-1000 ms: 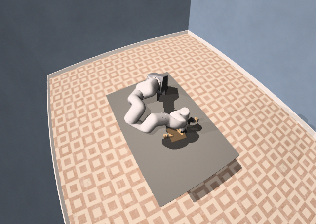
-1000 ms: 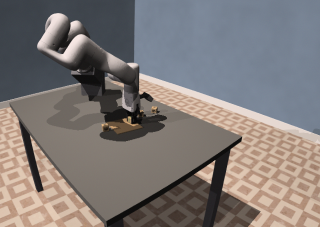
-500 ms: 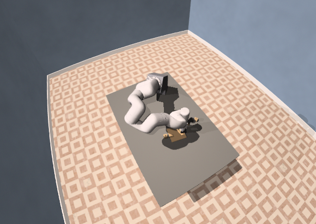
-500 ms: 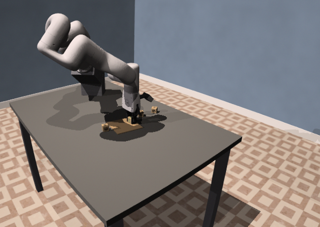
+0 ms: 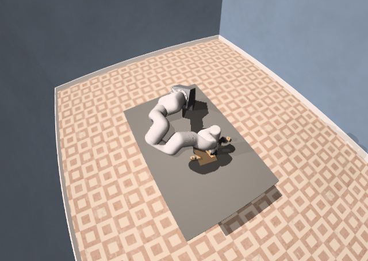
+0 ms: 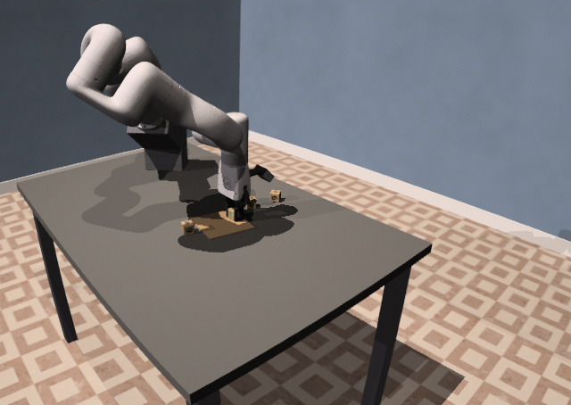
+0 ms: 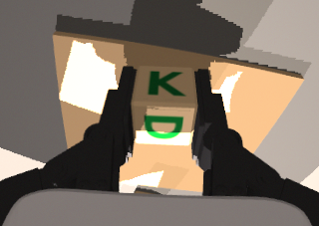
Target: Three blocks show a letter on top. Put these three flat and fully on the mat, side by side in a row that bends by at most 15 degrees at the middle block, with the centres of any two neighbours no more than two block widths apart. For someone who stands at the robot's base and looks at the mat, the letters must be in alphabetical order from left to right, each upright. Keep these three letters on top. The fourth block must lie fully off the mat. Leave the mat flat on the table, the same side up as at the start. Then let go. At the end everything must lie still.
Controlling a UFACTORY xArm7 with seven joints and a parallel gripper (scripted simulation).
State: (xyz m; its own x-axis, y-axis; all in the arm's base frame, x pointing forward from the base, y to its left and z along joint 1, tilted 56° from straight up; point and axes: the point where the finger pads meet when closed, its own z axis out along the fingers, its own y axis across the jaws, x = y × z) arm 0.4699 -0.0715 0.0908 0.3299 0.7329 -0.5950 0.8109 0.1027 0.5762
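Right now my hand is 40 mm to the left of the tan mat, 20 mm past it and 20 mm above it.
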